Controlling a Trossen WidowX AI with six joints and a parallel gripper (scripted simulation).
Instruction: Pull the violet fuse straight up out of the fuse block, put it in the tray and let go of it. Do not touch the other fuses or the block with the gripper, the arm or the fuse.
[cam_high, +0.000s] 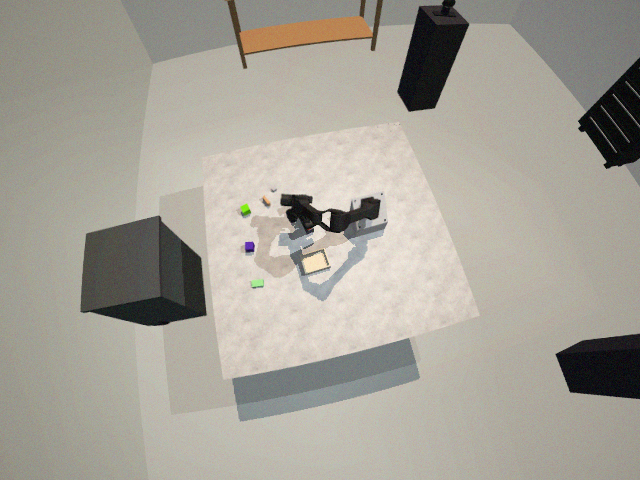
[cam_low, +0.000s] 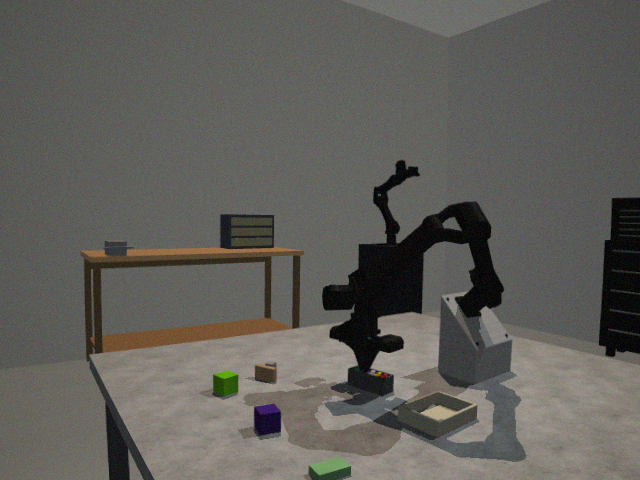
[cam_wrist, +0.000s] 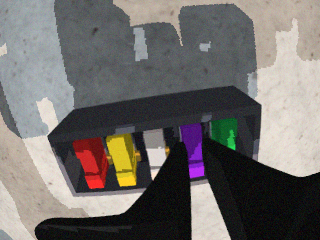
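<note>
Now: gripper tip 20 mm to the left of the green fuse and 10 mm above it. The rest, counted from my gripper tip: white fuse 20 mm to the left, 10 mm below; then violet fuse 10 mm below; then yellow fuse 10 mm behind, 40 mm to the left, 10 mm below.
</note>
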